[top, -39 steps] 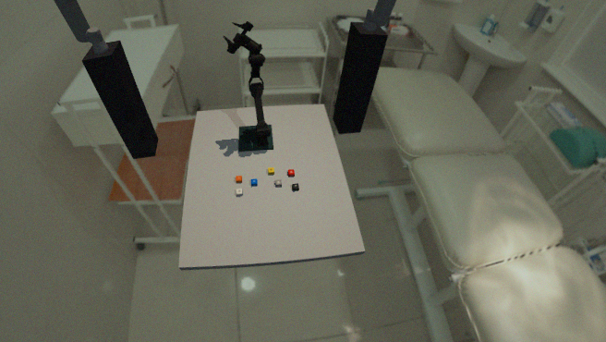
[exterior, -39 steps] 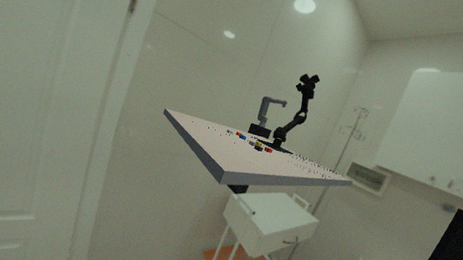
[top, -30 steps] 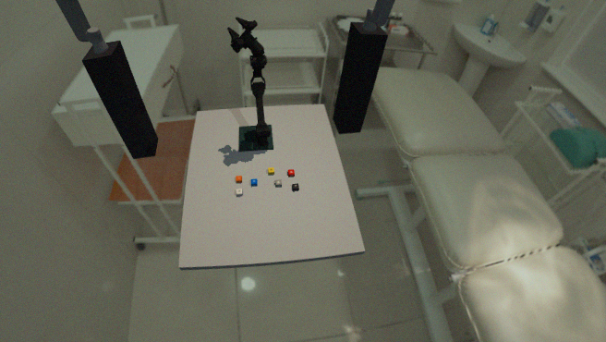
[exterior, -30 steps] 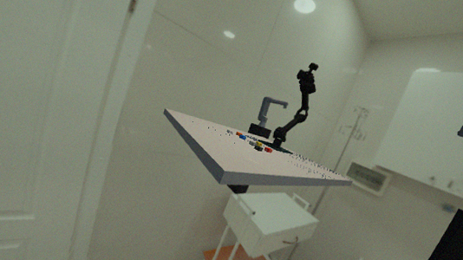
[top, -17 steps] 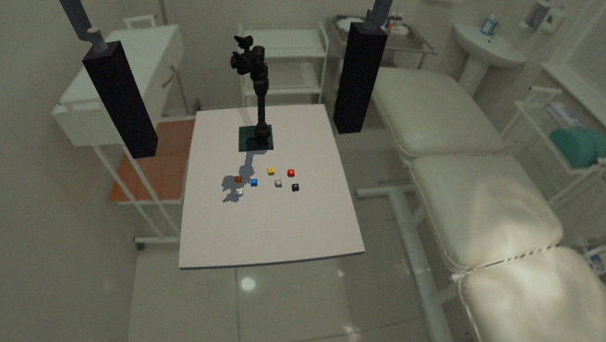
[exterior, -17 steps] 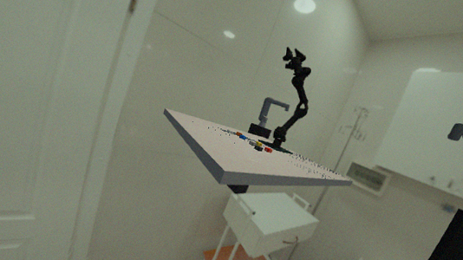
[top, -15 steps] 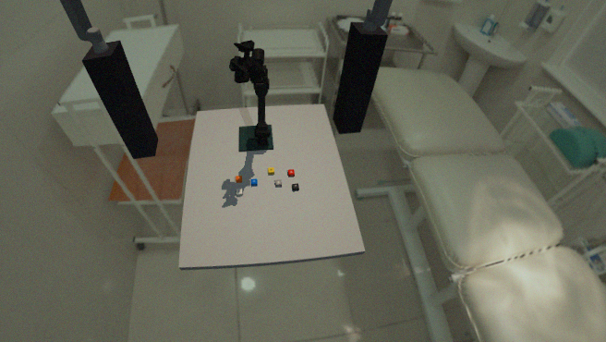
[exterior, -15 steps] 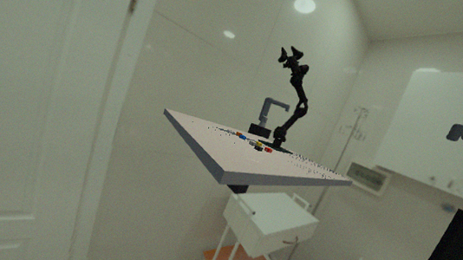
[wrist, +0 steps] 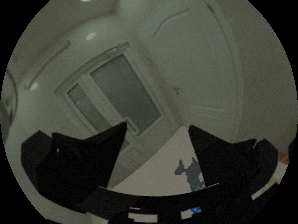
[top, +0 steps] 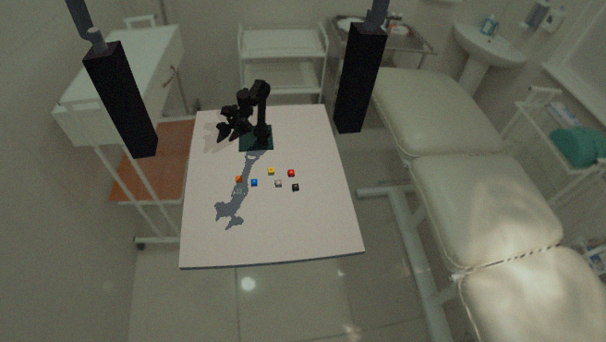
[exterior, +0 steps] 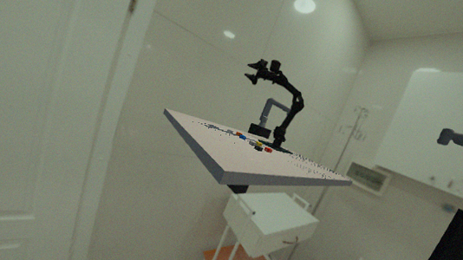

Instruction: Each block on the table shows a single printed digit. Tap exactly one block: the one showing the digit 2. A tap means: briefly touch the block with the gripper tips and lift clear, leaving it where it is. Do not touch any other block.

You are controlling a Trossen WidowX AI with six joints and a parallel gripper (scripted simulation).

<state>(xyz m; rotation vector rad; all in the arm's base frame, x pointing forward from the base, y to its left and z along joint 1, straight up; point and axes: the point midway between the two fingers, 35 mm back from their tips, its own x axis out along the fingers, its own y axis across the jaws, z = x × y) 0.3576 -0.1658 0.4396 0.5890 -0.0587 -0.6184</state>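
Right now my gripper tip is 43 cm above the white block, 4 cm past it and 2 cm to the right of it. The rest, counted from my gripper tip: grey block 43 cm below, 24 cm to the left, 7 cm behind; then blue block 43 cm below, 11 cm to the left, 10 cm behind; then orange block 43 cm below, 13 cm behind, 3 cm to the left.
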